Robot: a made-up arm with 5 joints. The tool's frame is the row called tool.
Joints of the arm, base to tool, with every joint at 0 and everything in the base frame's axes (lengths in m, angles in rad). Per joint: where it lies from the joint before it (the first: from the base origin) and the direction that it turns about. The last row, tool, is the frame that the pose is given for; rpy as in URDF.
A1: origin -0.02 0 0.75 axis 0 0 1
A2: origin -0.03 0.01 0.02 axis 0 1 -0.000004
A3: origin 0.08 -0.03 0.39 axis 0 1 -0.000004
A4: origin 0.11 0.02 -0.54 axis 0 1 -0.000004
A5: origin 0.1 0.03 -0.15 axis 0 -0.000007 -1
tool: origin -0.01 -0.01 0 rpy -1.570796 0 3.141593
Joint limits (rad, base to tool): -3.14..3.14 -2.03..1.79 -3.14..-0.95 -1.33..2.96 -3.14..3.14
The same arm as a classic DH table. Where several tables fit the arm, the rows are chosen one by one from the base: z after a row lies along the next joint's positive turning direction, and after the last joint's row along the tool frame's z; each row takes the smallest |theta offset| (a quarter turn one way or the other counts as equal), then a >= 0, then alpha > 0; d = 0 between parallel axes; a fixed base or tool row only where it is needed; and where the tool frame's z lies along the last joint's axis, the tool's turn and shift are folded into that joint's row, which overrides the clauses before.
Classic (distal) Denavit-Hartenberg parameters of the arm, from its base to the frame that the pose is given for. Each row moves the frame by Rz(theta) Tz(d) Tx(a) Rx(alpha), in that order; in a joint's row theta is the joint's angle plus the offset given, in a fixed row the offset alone. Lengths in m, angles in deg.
base (fixed): theta_offset 0; d 0; a -0.02; alpha 0
A1: theta_offset 0; d 0.77; a -0.03; alpha -90
A2: theta_offset -78.41; d 0; a 0.3981; alpha 0
A3: theta_offset -23.11; d 0; a -0.5511; alpha 0
A4: theta_offset -78.49; d 0.03; a -0.1; alpha 90
A5: theta_offset 0; d 0.15; a 0.01; alpha 90
tool (fixed): theta_offset 0; d 0.01; a 0; alpha 0
Joint limits (deg, base to tool): -179.91..179.91 -116.31..102.56 -179.91..-54.43 -76.2..169.6 -179.91..179.91

